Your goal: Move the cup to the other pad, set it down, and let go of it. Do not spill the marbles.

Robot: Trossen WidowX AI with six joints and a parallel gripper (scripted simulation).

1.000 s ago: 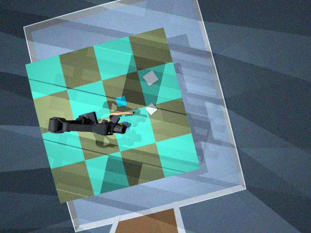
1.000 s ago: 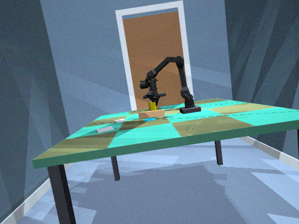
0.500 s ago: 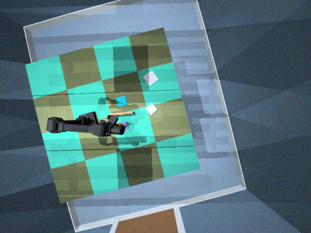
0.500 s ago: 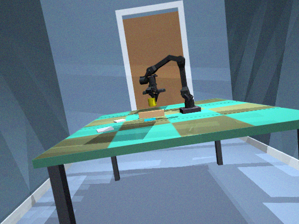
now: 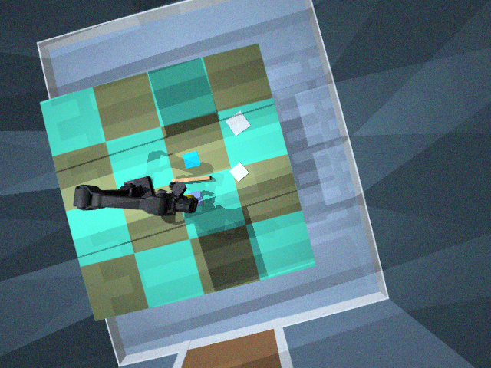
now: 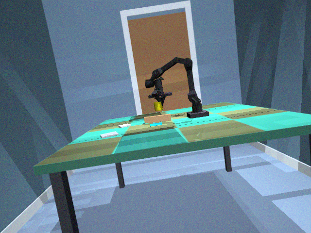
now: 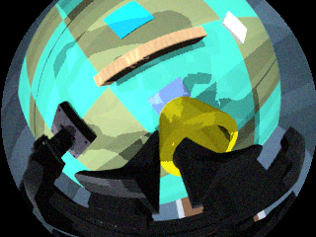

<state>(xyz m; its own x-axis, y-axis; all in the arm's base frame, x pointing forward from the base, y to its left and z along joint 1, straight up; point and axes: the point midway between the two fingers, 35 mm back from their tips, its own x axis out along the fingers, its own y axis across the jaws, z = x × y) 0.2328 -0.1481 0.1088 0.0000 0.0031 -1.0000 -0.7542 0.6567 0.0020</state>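
The low wooden wall lies 9 cm below my gripper tip, 8 cm to the left of it and 6 cm ahead of it. The rest, counted from my gripper tip: lilac pad: 11 cm below, 3 cm ahead, 2 cm to the right; then yellow cup: 2 cm to the right, 2 cm ahead.
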